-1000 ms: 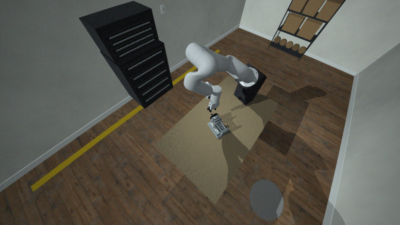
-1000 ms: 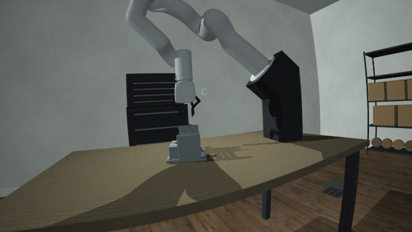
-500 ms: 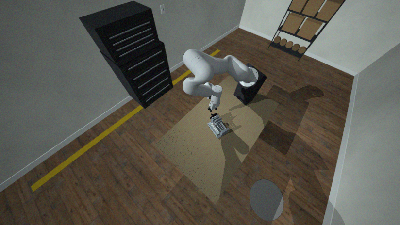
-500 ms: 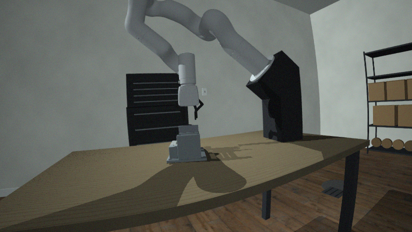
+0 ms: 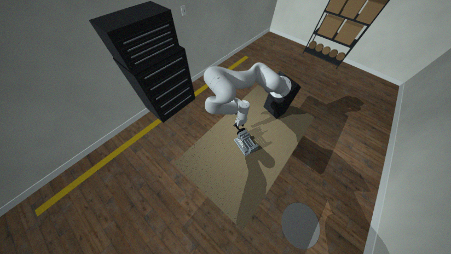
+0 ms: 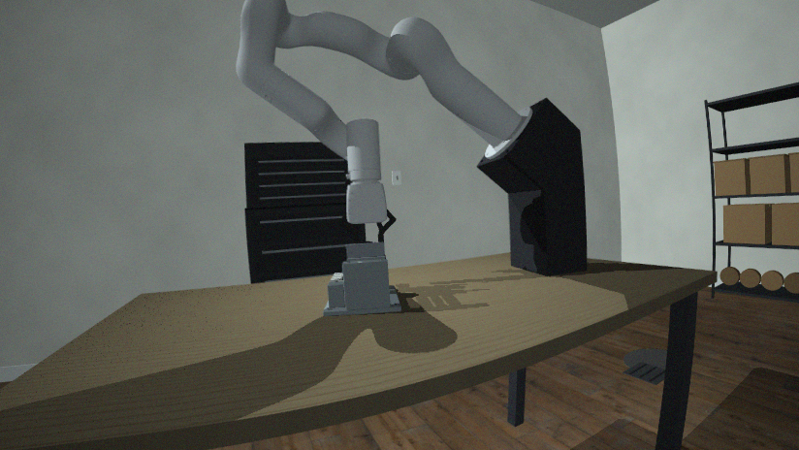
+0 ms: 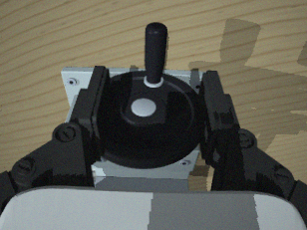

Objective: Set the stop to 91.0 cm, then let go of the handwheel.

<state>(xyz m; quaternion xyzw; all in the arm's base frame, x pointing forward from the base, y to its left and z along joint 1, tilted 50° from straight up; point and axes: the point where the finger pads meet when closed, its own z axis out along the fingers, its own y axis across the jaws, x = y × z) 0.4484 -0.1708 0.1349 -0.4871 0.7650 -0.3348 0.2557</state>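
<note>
Right now the black crank knob is 70 mm below my hand, 10 mm to the left of it and 10 mm ahead of it.
</note>
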